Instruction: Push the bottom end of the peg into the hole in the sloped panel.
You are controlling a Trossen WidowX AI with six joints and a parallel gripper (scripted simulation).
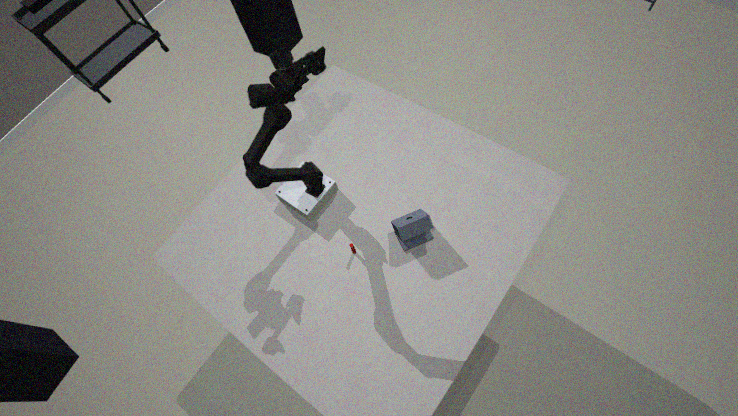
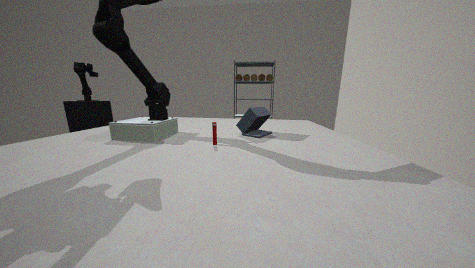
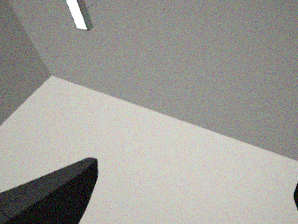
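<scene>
Now: the round red peg 140 mm ahead of my gripper tip, 240 mm to the right of it and 690 mm below it. Also, from my gripper tip: grey-blue sloped panel 300 mm ahead, 50 mm to the right, 680 mm below.
</scene>
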